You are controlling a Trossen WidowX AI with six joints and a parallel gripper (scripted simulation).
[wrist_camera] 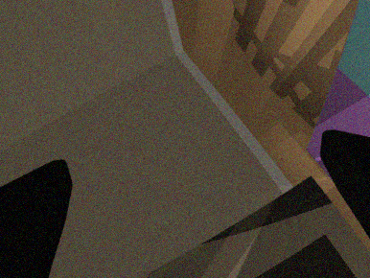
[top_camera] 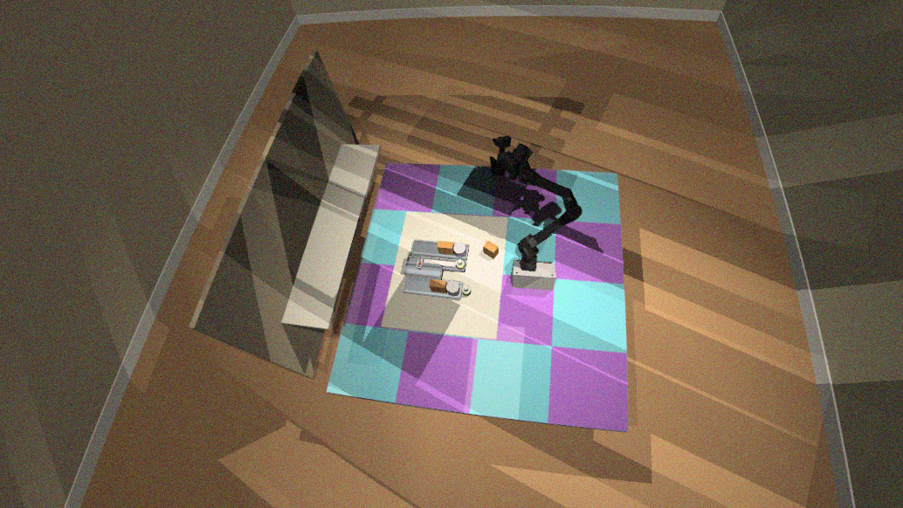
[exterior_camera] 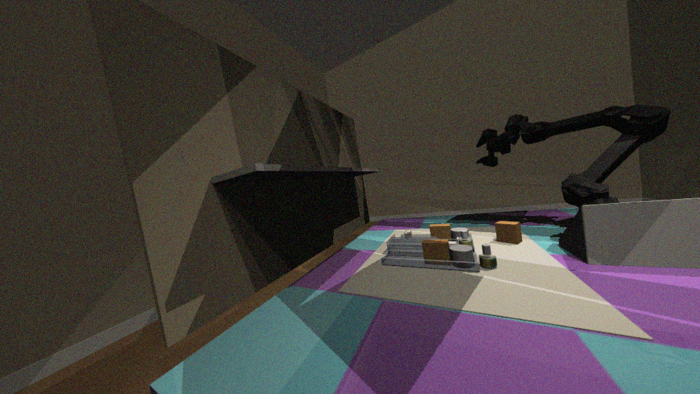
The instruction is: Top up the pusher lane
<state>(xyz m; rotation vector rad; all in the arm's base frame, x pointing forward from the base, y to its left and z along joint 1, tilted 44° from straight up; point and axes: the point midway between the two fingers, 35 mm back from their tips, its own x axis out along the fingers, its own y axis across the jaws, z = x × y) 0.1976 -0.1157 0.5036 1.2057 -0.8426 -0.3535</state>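
Right now the brown box is 50 mm behind my gripper tip, 360 mm to the left of it and 310 mm below it. Also, from my gripper tip: lane unit (230 mm ahead, 500 mm to the left, 330 mm below).
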